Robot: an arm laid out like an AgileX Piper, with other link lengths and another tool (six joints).
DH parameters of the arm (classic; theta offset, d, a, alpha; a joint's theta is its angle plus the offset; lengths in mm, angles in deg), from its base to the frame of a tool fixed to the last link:
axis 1: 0 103.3 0 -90
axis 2: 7.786 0 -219.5 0
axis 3: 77.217 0 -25.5 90
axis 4: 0 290.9 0 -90
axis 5: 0 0 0 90
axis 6: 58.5 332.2 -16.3 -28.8
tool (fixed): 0 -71.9 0 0
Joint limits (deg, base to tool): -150..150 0..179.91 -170..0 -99.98..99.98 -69.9..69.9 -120..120
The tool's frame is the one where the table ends.
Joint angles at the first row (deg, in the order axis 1, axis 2, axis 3, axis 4, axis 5, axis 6):
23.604 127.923 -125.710 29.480 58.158 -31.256
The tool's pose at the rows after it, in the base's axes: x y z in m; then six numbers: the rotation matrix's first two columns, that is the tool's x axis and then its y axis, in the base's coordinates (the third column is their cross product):
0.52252 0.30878 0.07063 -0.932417 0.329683 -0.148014 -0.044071 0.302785 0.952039
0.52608 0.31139 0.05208 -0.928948 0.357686 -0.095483 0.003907 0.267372 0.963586
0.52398 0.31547 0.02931 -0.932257 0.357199 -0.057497 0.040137 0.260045 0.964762
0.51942 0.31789 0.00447 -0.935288 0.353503 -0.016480 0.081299 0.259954 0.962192
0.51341 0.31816 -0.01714 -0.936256 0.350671 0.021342 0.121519 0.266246 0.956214
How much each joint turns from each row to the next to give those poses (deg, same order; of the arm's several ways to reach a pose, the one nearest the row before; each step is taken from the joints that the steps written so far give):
-2.045 2.149 0.003 4.415 -0.756 0.205
-0.715 2.483 -0.002 2.893 -1.205 -0.001
0.012 2.524 0.000 1.506 -0.444 -0.590
0.000 2.595 -0.003 1.162 0.000 -0.491
0.000 2.119 0.002 0.509 0.386 -0.002

